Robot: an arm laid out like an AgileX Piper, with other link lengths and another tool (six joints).
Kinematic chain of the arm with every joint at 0, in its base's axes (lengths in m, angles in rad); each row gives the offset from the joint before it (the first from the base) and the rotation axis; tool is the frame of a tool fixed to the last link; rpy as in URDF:
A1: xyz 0 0 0.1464 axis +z
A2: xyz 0 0 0 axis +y
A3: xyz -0.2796 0 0.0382 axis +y
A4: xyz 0.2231 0 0.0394 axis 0.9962 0 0.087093
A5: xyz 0 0 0 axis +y
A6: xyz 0.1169 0 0.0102 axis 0.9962 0 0.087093
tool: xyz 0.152 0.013 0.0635 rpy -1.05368 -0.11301 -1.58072
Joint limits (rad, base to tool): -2.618..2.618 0..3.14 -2.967..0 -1.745..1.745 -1.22..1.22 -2.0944..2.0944
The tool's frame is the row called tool.
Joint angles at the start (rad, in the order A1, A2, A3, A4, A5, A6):
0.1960 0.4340 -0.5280 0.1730 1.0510 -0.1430
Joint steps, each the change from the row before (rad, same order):
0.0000 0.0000 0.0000 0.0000 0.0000 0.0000
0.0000 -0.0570 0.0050 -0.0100 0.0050 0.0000
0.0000 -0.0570 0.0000 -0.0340 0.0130 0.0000
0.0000 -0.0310 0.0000 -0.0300 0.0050 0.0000
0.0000 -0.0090 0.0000 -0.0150 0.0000 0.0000
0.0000 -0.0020 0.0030 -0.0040 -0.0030 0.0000
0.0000 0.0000 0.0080 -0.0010 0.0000 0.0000
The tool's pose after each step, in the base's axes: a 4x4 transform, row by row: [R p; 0 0 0 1], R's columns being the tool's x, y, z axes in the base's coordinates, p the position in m. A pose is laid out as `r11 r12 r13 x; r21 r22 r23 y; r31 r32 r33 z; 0 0 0 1`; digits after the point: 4 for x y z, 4 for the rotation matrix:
0.4097 -0.3735 0.8323 0.1782; -0.9122 -0.1657 0.3747 0.0931; -0.0020 -0.9127 -0.4086 0.1864; 0 0 0 1
0.4082 -0.3294 0.8514 0.1749; -0.9127 -0.1658 0.3734 0.0905; 0.0182 -0.9295 -0.3683 0.1935; 0 0 0 1
0.3998 -0.2840 0.8715 0.1718; -0.9146 -0.1862 0.3589 0.0829; 0.0603 -0.9406 -0.3342 0.1996; 0 0 0 1
0.3897 -0.2564 0.8846 0.1710; -0.9162 -0.2058 0.3440 0.0762; 0.0938 -0.9444 -0.3150 0.2029; 0 0 0 1
0.3841 -0.2464 0.8898 0.1713; -0.9168 -0.2161 0.3359 0.0730; 0.1095 -0.9448 -0.3089 0.2040; 0 0 0 1
0.3824 -0.2442 0.8911 0.1717; -0.9170 -0.2188 0.3335 0.0722; 0.1135 -0.9447 -0.3076 0.2036; 0 0 0 1
0.3830 -0.2515 0.8889 0.1713; -0.9168 -0.2210 0.3325 0.0719; 0.1128 -0.9423 -0.3153 0.2000; 0 0 0 1

